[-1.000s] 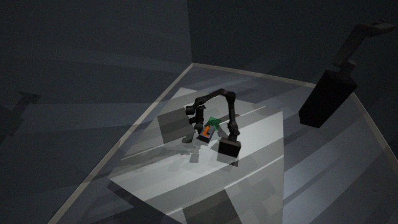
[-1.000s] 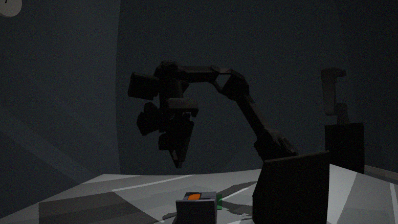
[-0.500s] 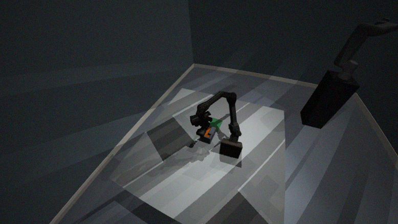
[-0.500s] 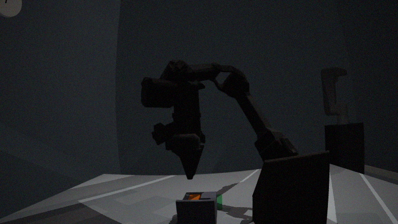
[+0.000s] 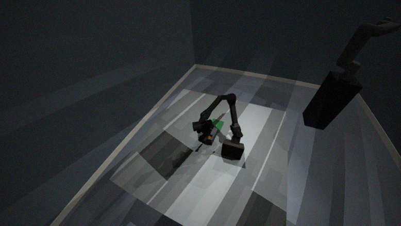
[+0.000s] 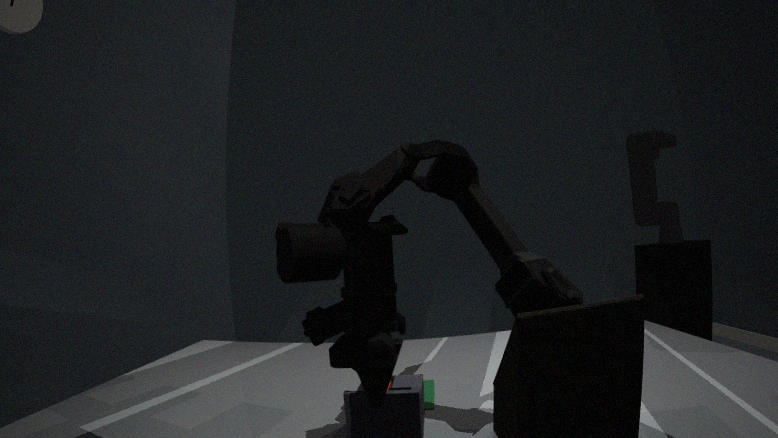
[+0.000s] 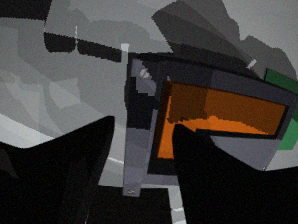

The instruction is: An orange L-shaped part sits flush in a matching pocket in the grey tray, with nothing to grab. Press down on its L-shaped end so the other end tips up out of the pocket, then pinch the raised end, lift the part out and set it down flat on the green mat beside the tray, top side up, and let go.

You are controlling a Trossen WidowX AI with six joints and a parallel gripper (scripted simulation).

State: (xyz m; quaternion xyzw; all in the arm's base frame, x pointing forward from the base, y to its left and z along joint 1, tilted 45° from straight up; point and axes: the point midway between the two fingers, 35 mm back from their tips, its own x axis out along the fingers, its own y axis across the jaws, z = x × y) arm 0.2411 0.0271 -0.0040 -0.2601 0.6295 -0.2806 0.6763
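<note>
My gripper tip is 5 cm to the left of the orange L-shaped part, 3 cm above it and 1 cm past it. The rest, counted from my gripper tip: green mat (22 cm to the right, 9 cm below, 1 cm behind).
</note>
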